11 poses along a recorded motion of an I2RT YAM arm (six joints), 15 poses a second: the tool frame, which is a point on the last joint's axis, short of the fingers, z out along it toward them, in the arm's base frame.
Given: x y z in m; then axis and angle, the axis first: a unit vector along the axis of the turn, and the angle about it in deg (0 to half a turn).
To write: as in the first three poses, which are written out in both.
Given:
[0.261 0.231 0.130 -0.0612 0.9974 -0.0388 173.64]
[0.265 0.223 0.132 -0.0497 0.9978 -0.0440 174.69]
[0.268 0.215 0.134 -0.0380 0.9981 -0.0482 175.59]
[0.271 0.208 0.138 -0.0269 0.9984 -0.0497 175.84]
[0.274 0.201 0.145 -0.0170 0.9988 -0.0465 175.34]
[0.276 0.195 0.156 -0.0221 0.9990 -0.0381 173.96]
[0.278 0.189 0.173 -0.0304 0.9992 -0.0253 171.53]
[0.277 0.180 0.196 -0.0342 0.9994 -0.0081 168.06]
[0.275 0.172 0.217 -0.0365 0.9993 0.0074 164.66]
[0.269 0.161 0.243 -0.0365 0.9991 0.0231 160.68]
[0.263 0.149 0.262 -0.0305 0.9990 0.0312 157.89]
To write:
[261 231 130 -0.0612 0.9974 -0.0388 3.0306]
[265 223 132 -0.0497 0.9978 -0.0440 3.0489]
[268 215 134 -0.0380 0.9981 -0.0482 3.0646]
[271 208 138 -0.0269 0.9984 -0.0497 3.0690]
[274 201 145 -0.0170 0.9988 -0.0465 3.0603]
[276 195 156 -0.0221 0.9990 -0.0381 3.0362]
[278 189 173 -0.0304 0.9992 -0.0253 2.9938]
[277 180 196 -0.0342 0.9994 -0.0081 2.9332]
[275 172 217 -0.0365 0.9993 0.0074 2.8739]
[269 161 243 -0.0365 0.9991 0.0231 2.8044]
[263 149 262 -0.0305 0.9990 0.0312 2.7557]

